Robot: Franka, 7 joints.
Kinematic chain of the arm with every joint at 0, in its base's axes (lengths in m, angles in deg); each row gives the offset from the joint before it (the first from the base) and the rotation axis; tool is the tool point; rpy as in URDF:
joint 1: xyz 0 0 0.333 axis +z
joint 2: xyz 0 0 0 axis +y
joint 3: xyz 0 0 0.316 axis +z
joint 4: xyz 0.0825 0 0 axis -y
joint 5: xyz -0.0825 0 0.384 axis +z
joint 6: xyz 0 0 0 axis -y
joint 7: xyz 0.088 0 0 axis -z
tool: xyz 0 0 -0.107 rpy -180 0 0
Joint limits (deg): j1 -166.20..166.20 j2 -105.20..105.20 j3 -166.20..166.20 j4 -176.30..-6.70 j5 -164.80..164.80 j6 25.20..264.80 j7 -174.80..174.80
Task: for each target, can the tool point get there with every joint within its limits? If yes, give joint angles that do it. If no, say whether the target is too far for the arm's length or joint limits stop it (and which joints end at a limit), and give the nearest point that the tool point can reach.
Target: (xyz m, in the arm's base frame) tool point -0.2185 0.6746 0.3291
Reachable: yes | joints 62.07 48.74 58.89 -92.04 122.02 149.49 -89.42
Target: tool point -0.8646 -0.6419 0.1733
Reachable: no: too far | nearest point -0.6814 -0.5059 0.2071 | short by 0.231 m
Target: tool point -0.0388 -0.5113 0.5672
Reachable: yes | joints -3.12 66.06 -114.66 -124.68 -98.72 147.01 1.42
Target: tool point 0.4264 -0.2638 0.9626
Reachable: yes | joints 92.20 -27.63 -91.60 -44.78 44.54 105.69 -66.21
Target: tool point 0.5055 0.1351 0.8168
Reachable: yes | joints -47.00 72.62 133.02 -91.15 105.84 154.12 -79.65
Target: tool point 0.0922 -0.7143 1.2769
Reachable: no: too far | nearest point 0.0666 -0.5161 1.0150 | short by 0.329 m
